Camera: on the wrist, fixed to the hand. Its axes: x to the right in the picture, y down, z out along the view.
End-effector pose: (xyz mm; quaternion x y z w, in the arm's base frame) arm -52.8 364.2 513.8 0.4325 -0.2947 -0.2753 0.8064
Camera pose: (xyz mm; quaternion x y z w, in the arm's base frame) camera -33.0 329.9 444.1 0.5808 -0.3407 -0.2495 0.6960
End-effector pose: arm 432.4 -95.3 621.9 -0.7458 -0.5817 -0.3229 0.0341
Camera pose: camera 358.3 -66.1 630.8 -0.7119 -0.6570 -0.1958 0.1524
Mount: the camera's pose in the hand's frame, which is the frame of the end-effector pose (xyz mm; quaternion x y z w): 20.8 -72.4 -27.3 0.1876 -0.0176 -0.0334 0.9815
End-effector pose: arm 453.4 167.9 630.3 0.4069 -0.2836 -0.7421 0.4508
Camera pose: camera 439.7 179.0 552.1 0.4804 -0.4119 -0.6974 0.3364
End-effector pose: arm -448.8 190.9 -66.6 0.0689 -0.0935 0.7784 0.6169
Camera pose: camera -382.9 232.9 -84.1 0.2002 0.0457 0.7598 0.6169
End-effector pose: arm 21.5 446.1 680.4 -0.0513 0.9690 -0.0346 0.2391
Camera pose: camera -3.6 373.0 701.6 -0.0385 0.9387 -0.2228 0.2602
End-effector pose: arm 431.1 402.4 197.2 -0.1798 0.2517 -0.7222 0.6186
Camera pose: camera 353.8 393.6 216.5 -0.0815 0.0947 -0.7736 0.6212
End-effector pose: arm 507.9 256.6 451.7 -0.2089 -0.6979 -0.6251 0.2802
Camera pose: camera 449.3 218.9 412.2 -0.1402 -0.8142 -0.4883 0.2811
